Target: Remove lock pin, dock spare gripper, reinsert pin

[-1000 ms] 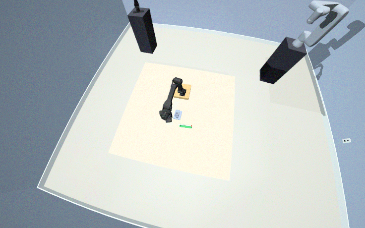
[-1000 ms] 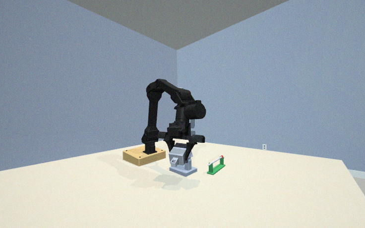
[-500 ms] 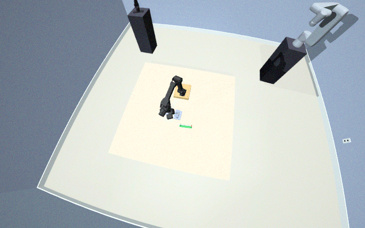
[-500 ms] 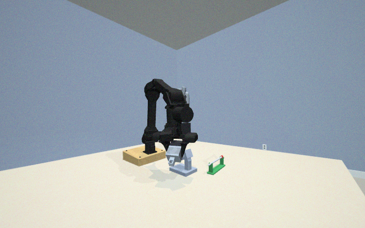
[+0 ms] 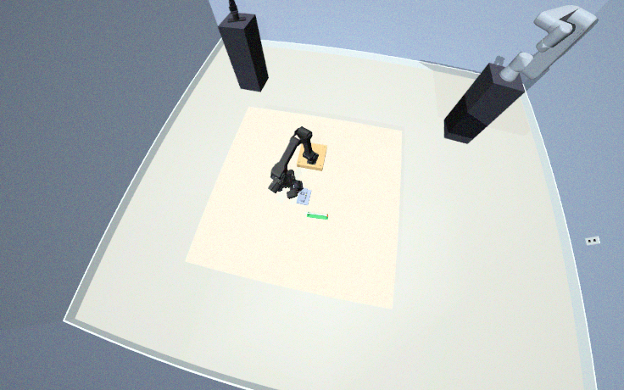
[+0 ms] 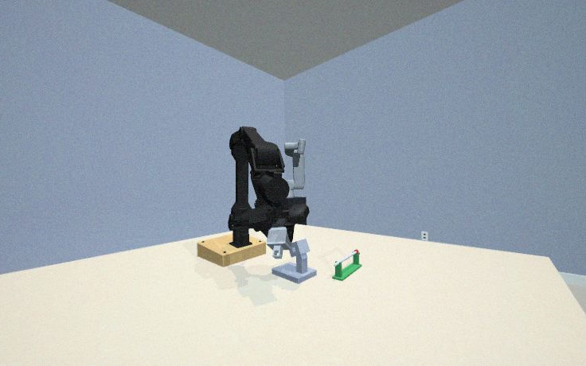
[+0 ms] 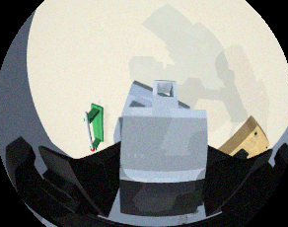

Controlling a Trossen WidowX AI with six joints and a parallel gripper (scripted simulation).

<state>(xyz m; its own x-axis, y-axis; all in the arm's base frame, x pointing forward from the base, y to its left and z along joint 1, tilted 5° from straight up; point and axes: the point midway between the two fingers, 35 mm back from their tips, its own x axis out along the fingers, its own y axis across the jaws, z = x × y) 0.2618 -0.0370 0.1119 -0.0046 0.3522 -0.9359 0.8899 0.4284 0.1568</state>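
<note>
Now: gripper tip 110 mm short of the green cradle, 170 mm to the right of it and 80 mm above it. Round my gripper tip: grey mount 10 mm ahead, 50 mm to the left, 50 mm below; then spare gripper 10 mm to the right, 10 mm above.
</note>
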